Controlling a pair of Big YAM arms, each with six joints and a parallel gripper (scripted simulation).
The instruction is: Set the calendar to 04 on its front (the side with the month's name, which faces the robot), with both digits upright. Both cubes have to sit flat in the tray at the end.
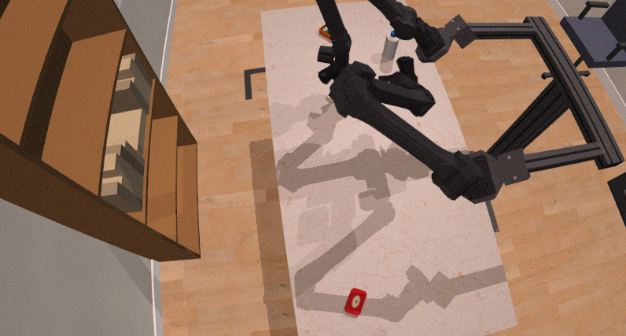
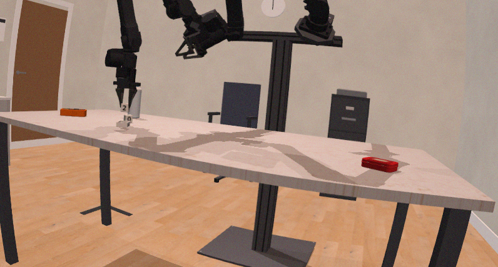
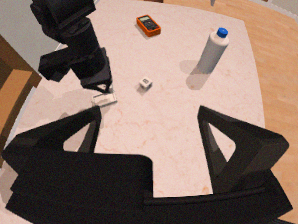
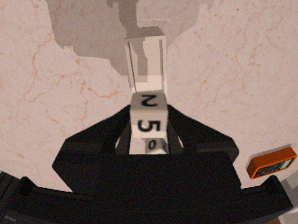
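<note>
Now: right hand 70 mm above the white calendar tray, 20 mm short of it and 10 mm to the right of it. Also, from my right hand: red tin: 910 mm to the left, 60 mm below, 60 mm ahead; white bottle: 290 mm behind, 220 mm to the right; white cube: 10 mm below.
</note>
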